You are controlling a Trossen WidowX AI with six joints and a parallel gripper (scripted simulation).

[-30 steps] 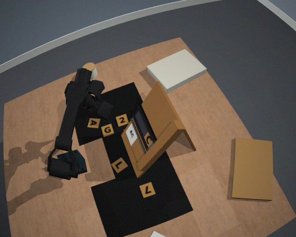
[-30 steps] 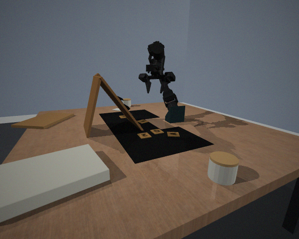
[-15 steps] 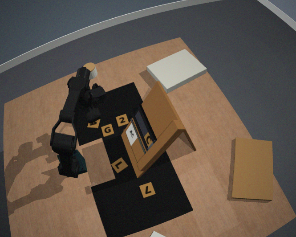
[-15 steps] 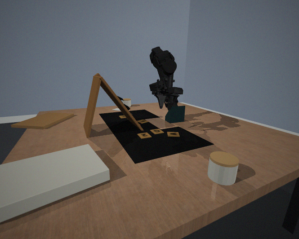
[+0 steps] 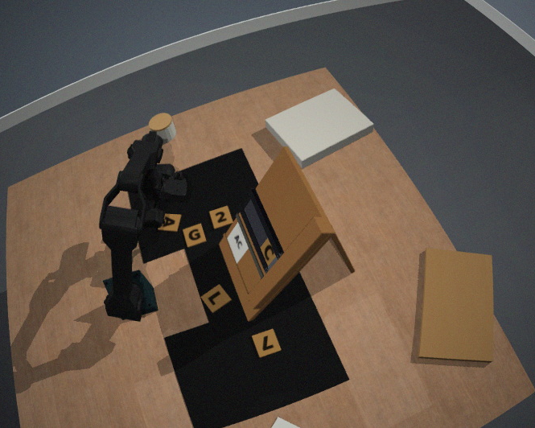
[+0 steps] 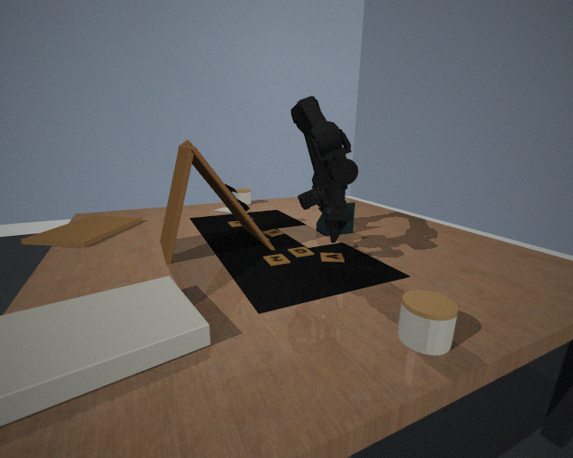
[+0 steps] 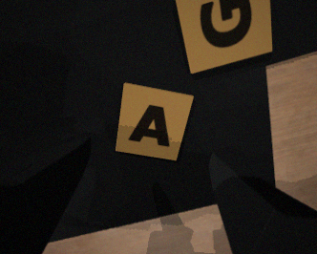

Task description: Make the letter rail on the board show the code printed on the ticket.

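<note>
My gripper tip is 140 mm short of the tile, 40 mm to the left of it and 50 mm above it. The rest, counted from my gripper tip: white ticket (170 mm ahead, 170 mm to the right, 10 mm above); then flat tan panel (640 mm ahead, 510 mm to the right, 50 mm below); then black mat (60 mm ahead, 210 mm to the right, 60 mm below).
</note>
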